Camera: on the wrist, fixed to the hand. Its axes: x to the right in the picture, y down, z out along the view.
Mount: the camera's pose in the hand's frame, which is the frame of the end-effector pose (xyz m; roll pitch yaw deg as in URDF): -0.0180 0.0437 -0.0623 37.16 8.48 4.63
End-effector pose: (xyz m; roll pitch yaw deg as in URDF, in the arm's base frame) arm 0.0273 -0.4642 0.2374 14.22 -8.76 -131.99
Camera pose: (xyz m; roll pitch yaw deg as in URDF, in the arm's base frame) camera 0.0770 -0.4952 0.1856 50.44 -1.62 -125.46
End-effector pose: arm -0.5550 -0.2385 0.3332 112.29 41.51 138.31
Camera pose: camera -0.6040 -0.2499 0.3931 153.60 33.79 145.65
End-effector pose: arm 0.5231 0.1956 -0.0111 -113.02 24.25 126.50
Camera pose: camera 0.5966 0.2214 -0.0182 -80.61 24.79 115.90
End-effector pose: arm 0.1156 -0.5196 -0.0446 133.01 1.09 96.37
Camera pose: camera 0.1018 -0.5378 0.0302 169.64 -8.06 99.46
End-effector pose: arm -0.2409 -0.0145 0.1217 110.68 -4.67 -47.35
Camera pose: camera -0.2250 0.0315 0.1829 146.56 -11.92 -40.91
